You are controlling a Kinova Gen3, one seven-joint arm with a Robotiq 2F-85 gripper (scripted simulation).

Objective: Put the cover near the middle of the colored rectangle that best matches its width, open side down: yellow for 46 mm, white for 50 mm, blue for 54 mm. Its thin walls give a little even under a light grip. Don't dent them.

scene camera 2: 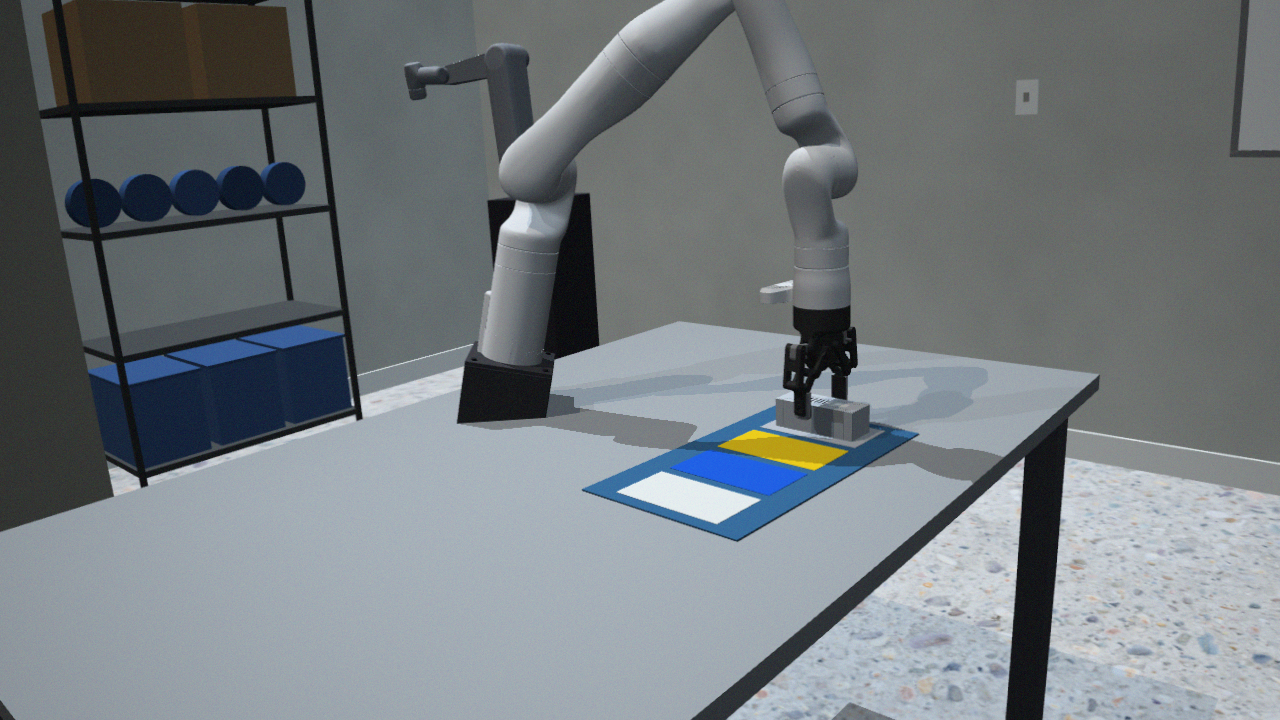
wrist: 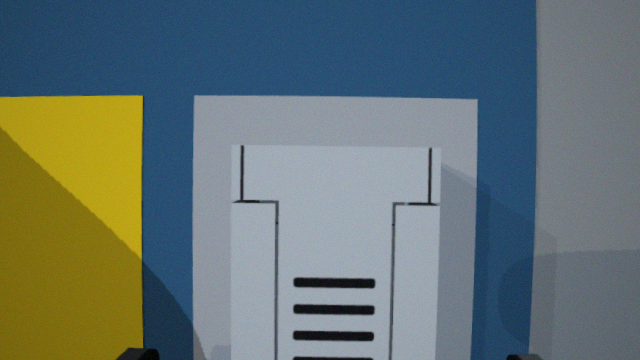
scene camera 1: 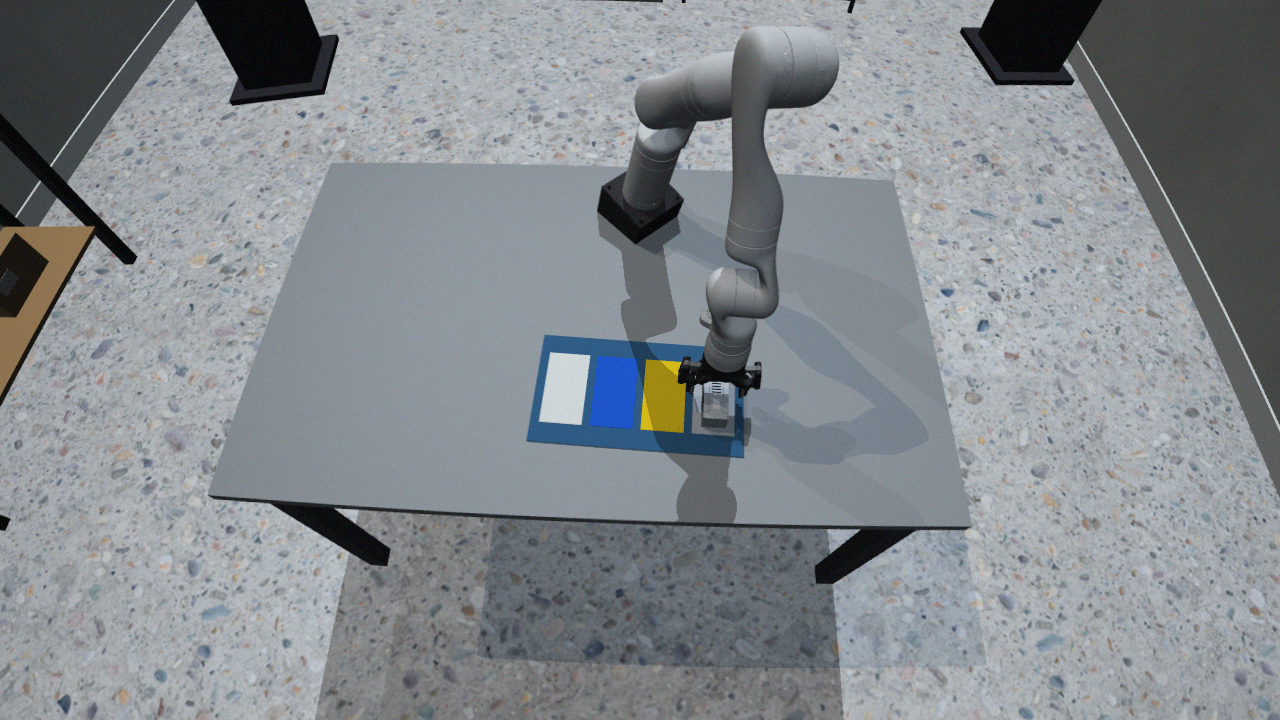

A cover shows in scene camera 2, in the wrist view (329,270) and in scene camera 1. One and the same spot on a dark blue mat: (wrist: 168,59) is (scene camera 2: 750,427). The same spot on the cover: (scene camera 1: 716,407) is (scene camera 2: 846,405).
